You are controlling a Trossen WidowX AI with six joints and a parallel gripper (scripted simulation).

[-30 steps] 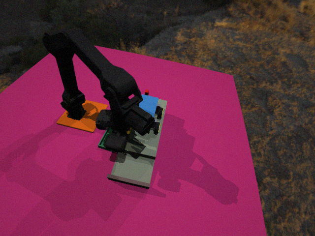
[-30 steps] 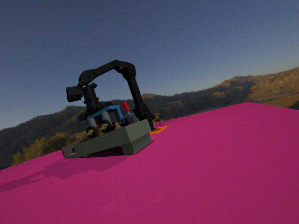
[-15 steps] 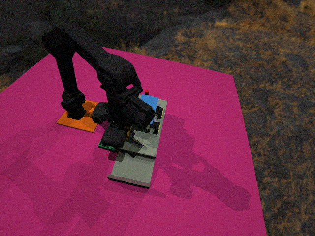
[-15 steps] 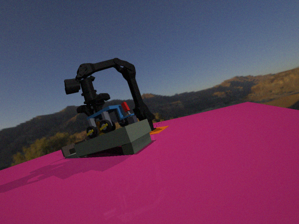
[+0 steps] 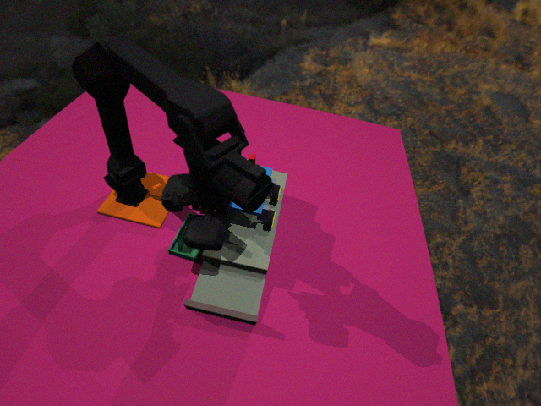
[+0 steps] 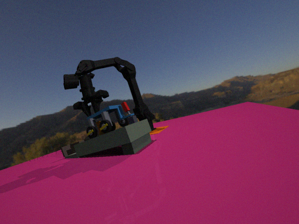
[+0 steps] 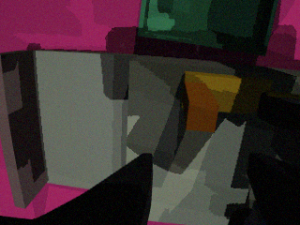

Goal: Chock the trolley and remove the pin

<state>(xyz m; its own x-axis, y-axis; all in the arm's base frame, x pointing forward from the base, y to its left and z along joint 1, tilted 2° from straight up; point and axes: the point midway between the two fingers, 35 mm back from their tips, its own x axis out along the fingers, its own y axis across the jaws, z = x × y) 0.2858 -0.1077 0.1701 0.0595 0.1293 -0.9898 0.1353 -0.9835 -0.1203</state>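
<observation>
Right now the stop pin is 20 mm ahead of my gripper tip, 200 mm to the left of it and 10 mm below it. Round my gripper tip: blue trolley: 40 mm ahead, 110 mm to the left, 30 mm below; then grey ramp: 40 mm ahead, 110 mm to the left, 100 mm below; then chock: 20 mm behind, 30 mm to the left, 60 mm below.
</observation>
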